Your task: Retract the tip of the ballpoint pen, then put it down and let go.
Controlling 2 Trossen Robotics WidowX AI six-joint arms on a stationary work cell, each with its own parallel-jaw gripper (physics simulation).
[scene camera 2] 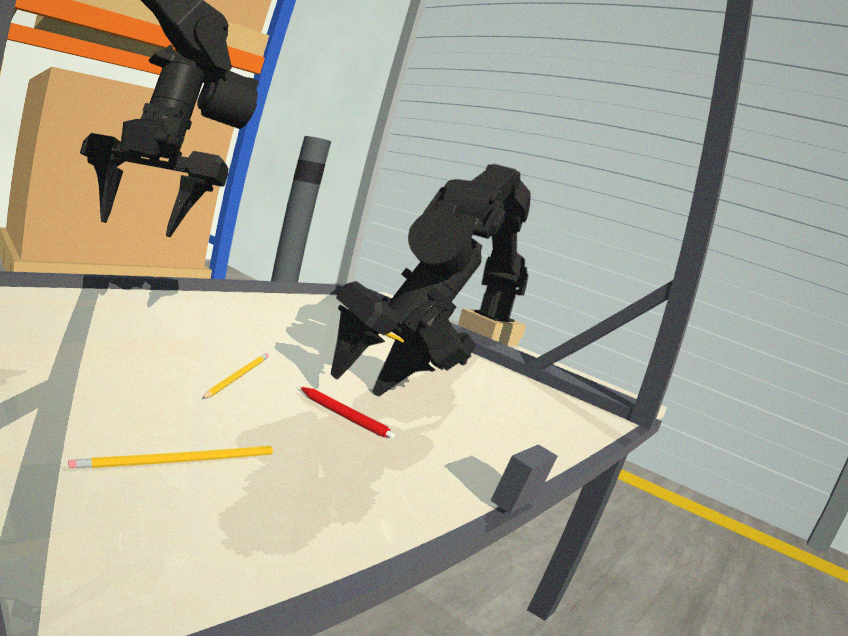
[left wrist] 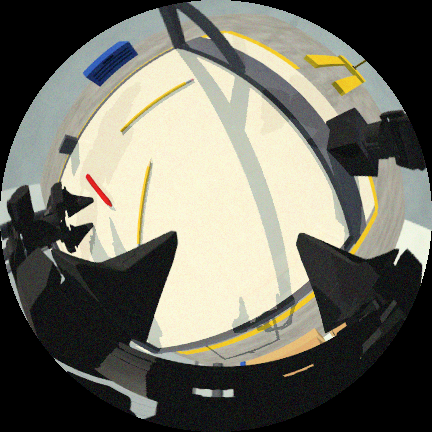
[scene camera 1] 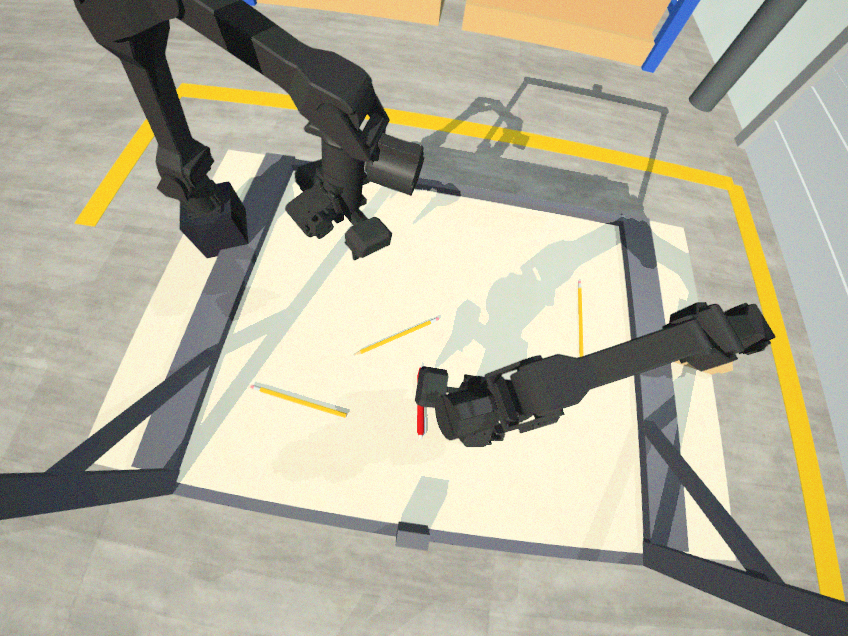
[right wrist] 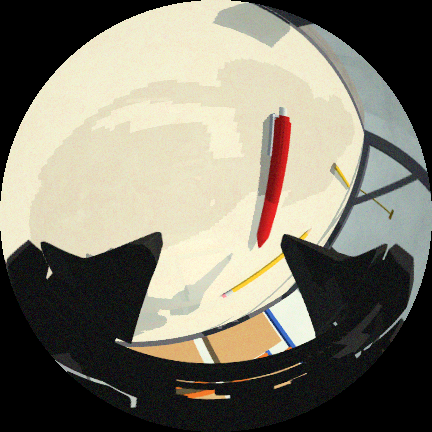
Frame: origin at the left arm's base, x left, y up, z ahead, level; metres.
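Seen in the pictures: left gripper, between the fingertips: (scene camera 2: 135,229) (left wrist: 240,238) (scene camera 1: 340,240); right gripper, between the fingertips: (scene camera 2: 355,386) (left wrist: 92,212) (scene camera 1: 446,387) (right wrist: 224,240); left arm's base, origin of its link: (left wrist: 368,140) (scene camera 1: 205,204); right arm's base, origin of its link: (scene camera 2: 494,316).
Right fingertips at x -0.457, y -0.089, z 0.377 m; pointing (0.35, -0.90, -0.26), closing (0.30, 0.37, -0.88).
Pixels of each thing's middle, then the offset from my right fingertips to it. Level surfaces: height alone.
- red ballpoint pen, middle of its body: (right wrist: 271,190) (scene camera 2: 343,410) (scene camera 1: 421,401) (left wrist: 96,189) dz -0.053, dx -0.011, dy -0.012 m
- cream table, height of its surface: dy -0.018 m
- yellow pencil, middle of its body: (scene camera 2: 237,374) (right wrist: 272,262) (left wrist: 140,206) (scene camera 1: 396,336) dz -0.065, dx +0.126, dy -0.014 m
- second pencil, middle of its body: (scene camera 2: 176,457) (scene camera 1: 298,400) (right wrist: 343,178) (left wrist: 154,101) dz -0.274, dx +0.049, dy -0.014 m
- third pencil, middle of its body: (scene camera 1: 580,319) dz +0.331, dx +0.064, dy -0.014 m
- dark block, middle of its body: (scene camera 2: 524,478) (scene camera 1: 412,535) (left wrist: 67,144) dz -0.128, dx -0.218, dy +0.014 m
A red ballpoint pen (scene camera 1: 420,421) (scene camera 2: 347,412) (left wrist: 99,190) (right wrist: 279,160) lies flat on the cream table (scene camera 1: 520,492) (scene camera 2: 171,547). Its white button and metal clip show in the right wrist view; part of it is hidden by the right gripper in scene camera 1. My right gripper (scene camera 2: 356,386) (right wrist: 224,240) is open and empty, low above the table beside the pen, with the pen lying beyond the fingertips in the right wrist view. My left gripper (scene camera 2: 136,229) (left wrist: 240,238) is open and empty, high above the far left part of the table, well apart from the pen.
A yellow pencil (scene camera 1: 397,335) (scene camera 2: 236,376) lies near the table's middle. A second pencil (scene camera 1: 301,401) (scene camera 2: 171,456) lies to the left. A third pencil (scene camera 1: 580,314) lies at the right, partly under the right arm. A dark block (scene camera 1: 413,536) (scene camera 2: 524,477) stands at the table's edge.
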